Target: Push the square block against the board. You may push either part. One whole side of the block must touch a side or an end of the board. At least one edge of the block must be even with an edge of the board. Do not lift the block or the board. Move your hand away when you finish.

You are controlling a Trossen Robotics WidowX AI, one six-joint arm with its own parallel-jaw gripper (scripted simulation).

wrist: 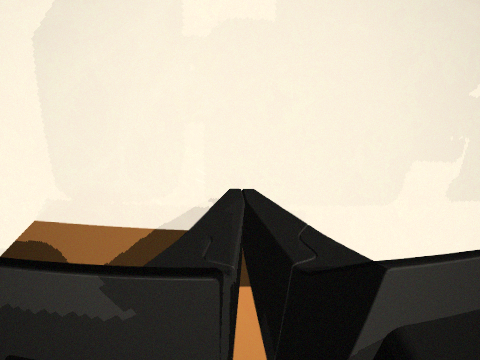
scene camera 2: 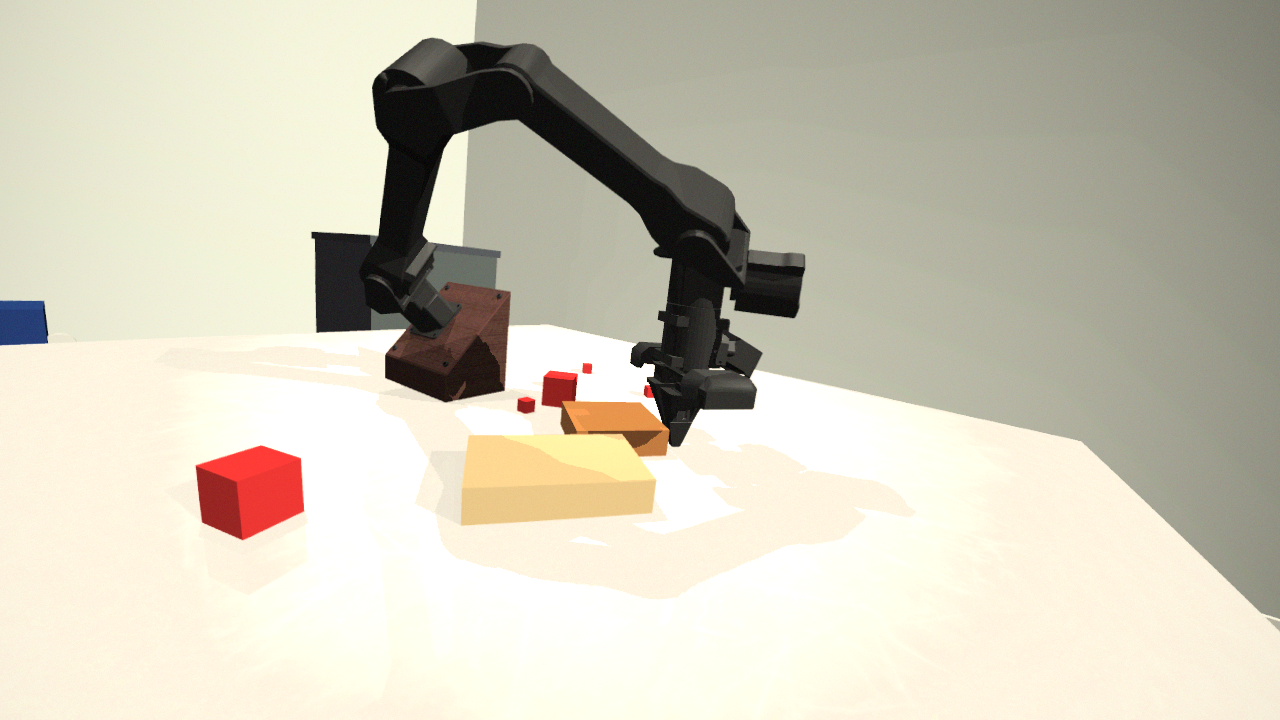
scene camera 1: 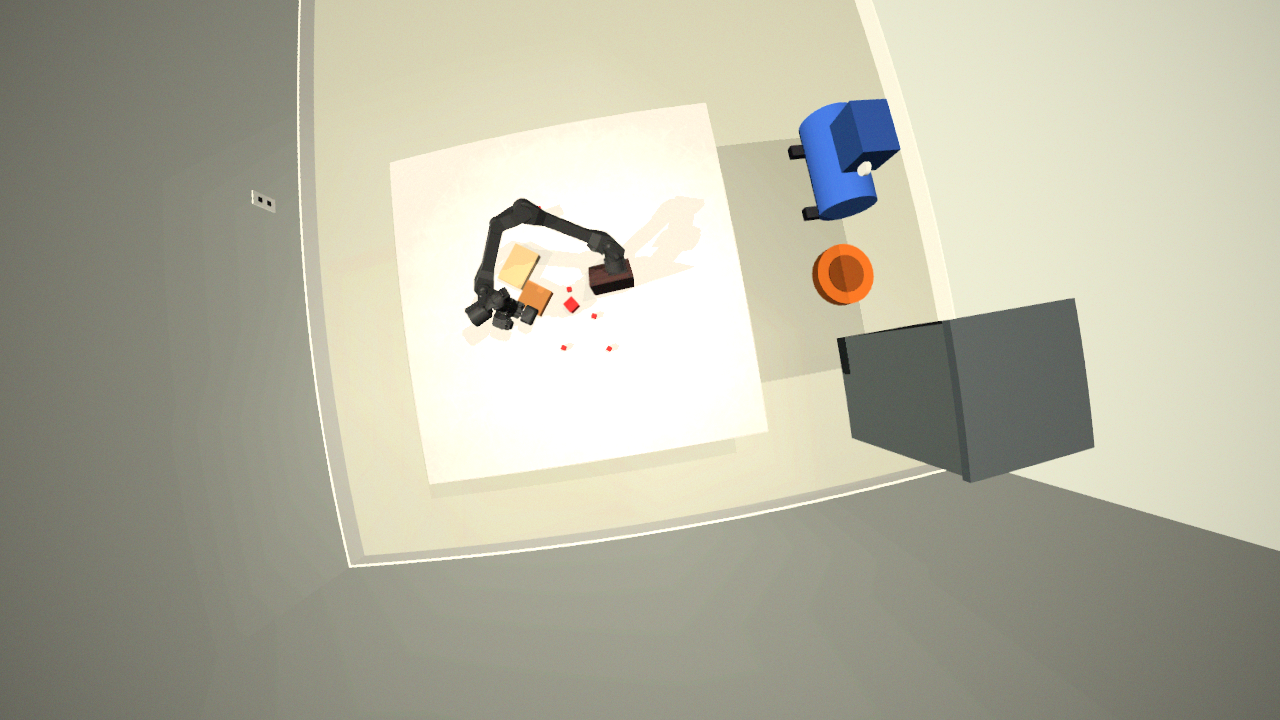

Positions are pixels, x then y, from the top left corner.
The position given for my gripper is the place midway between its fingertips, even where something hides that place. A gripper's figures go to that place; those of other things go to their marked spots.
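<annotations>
Red cube [scene camera 2: 557,386], 0.6 m from the lens. My gripper [scene camera 2: 674,446], 0.5 m from the lens. Square block [scene camera 2: 648,437], 0.46 m from the lens. Red cube [scene camera 2: 243,494], 0.36 m from the lens. Board [scene camera 2: 512,478], 0.34 m from the lens. Marked spots on board and square block: 0.17 m apart.
</annotations>
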